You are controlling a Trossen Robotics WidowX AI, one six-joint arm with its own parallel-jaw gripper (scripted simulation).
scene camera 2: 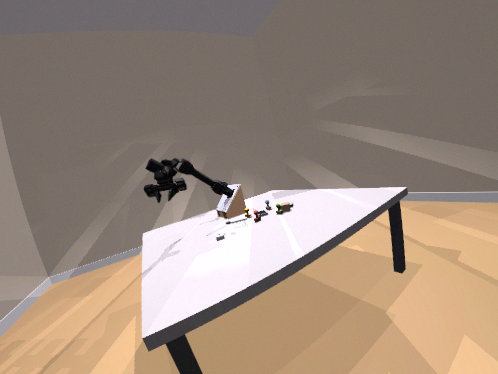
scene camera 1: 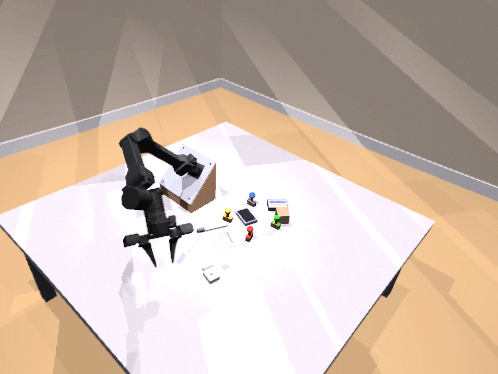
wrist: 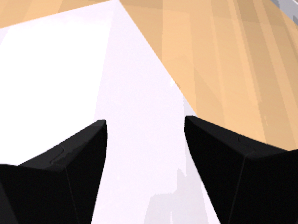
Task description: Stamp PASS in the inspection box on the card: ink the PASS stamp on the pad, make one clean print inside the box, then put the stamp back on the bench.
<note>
In view: the gripper (scene camera 1: 164,265).
The gripper is seen too in scene camera 2 (scene camera 2: 163,201) and in the wrist view (wrist: 146,125).
</note>
